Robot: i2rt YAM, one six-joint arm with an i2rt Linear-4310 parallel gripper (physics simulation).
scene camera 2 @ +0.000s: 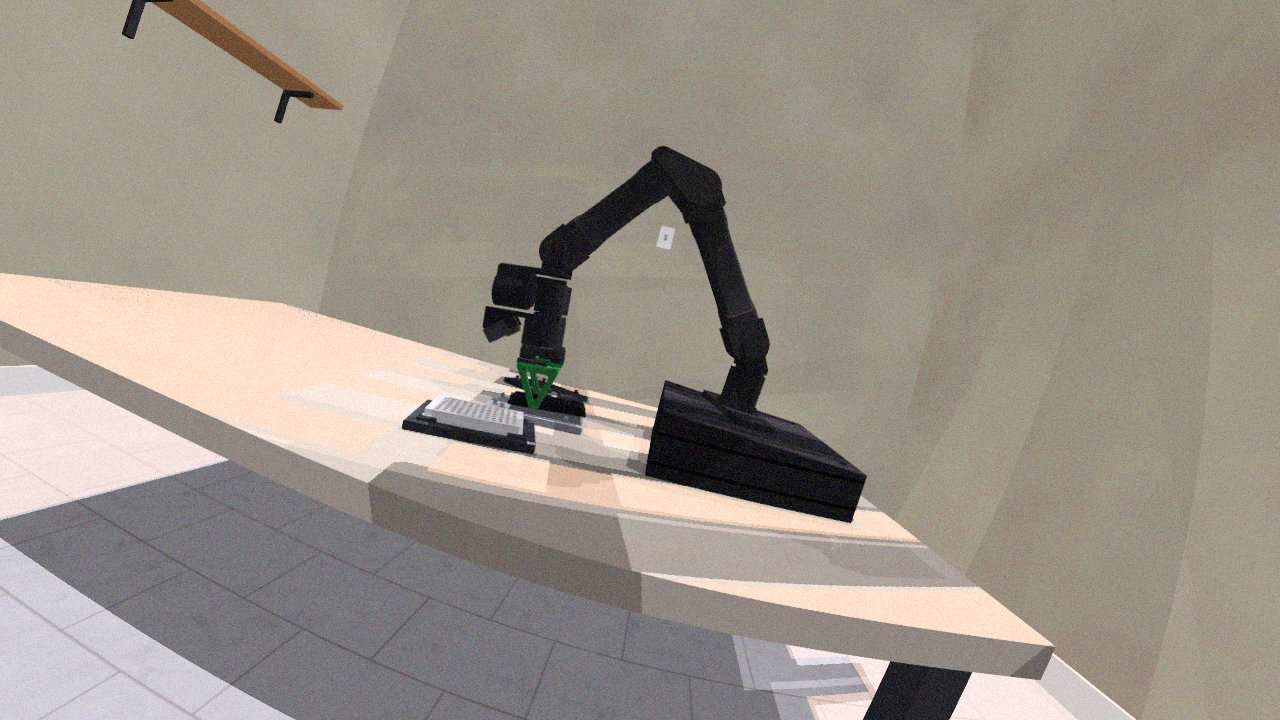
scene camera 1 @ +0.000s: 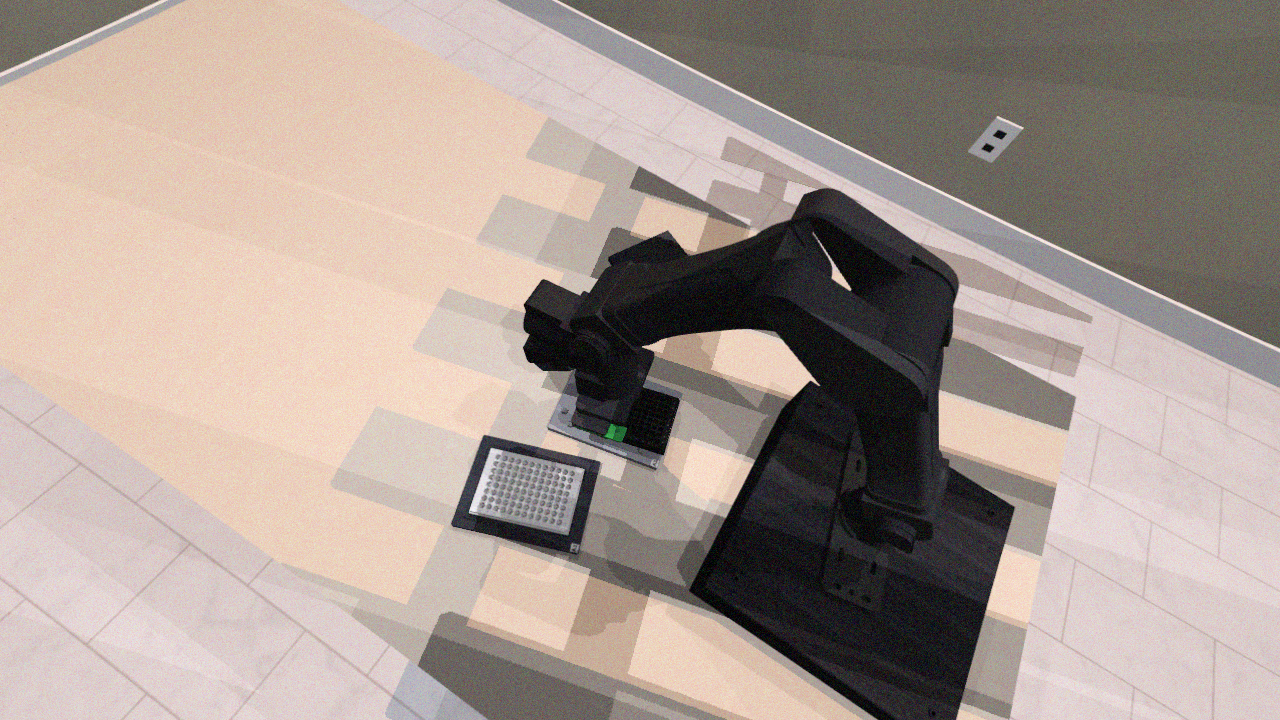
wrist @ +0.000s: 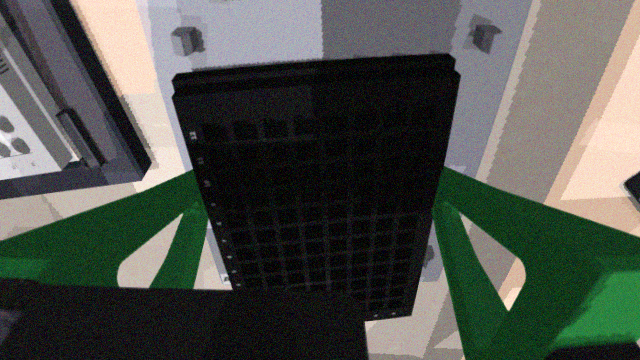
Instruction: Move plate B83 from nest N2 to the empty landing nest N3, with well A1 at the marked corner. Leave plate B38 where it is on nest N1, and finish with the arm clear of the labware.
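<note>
Black well plate B83 (scene camera 1: pixel 653 419) (scene camera 2: pixel 562 400) (wrist: pixel 313 178) sits between my green fingers. My gripper (scene camera 1: pixel 615 432) (scene camera 2: pixel 539 385) (wrist: pixel 320 180) is shut on its long sides. The plate is low over the grey nest N3 (scene camera 1: pixel 562 422) (wrist: pixel 250 36), between the nest's corner pegs (wrist: pixel 186 41); I cannot tell whether it touches. Column numbers run along the plate's left edge in the wrist view. White plate B38 (scene camera 1: pixel 526 489) (scene camera 2: pixel 475 415) (wrist: pixel 18 147) rests on the dark nest N1 (scene camera 1: pixel 467 512) (scene camera 2: pixel 419 422) (wrist: pixel 103 103) just beside it. Nest N2 is hidden behind the arm.
The arm's black base (scene camera 1: pixel 850 573) (scene camera 2: pixel 752 447) stands on the table to the right of the nests. A wooden wall shelf (scene camera 2: pixel 242 45) hangs high at the left. The table's front edge (scene camera 2: pixel 500 537) is near the nests.
</note>
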